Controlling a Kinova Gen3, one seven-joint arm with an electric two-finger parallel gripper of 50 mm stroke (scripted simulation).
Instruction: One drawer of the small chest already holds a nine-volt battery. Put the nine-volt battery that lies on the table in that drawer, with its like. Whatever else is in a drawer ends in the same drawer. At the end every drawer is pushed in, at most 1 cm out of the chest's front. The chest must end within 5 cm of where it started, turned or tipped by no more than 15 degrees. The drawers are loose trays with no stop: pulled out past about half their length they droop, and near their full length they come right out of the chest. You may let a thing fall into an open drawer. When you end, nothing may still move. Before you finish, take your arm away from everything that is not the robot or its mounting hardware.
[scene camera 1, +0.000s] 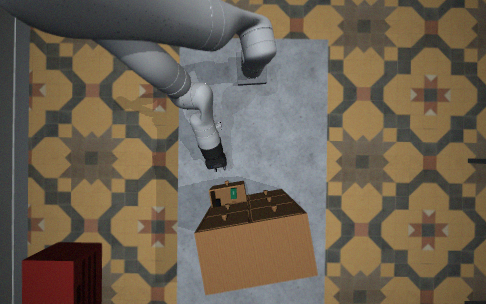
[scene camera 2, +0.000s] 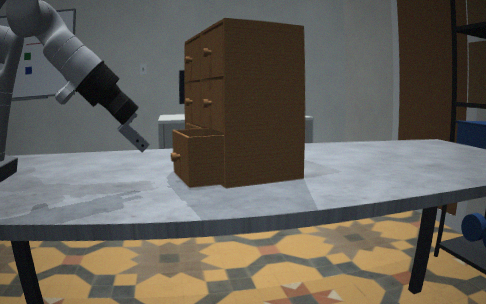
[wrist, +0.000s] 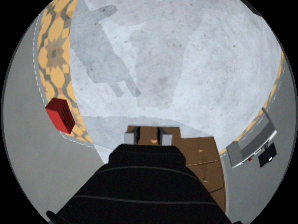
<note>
In view: my gripper (scene camera 2: 144, 147), a wooden chest (scene camera 2: 263, 75), a drawer (scene camera 2: 199, 161) and a drawer (wrist: 194, 152).
The wooden chest shows as well in scene camera 1 (scene camera 1: 275, 250). My gripper also shows in the wrist view (wrist: 148, 132).
</note>
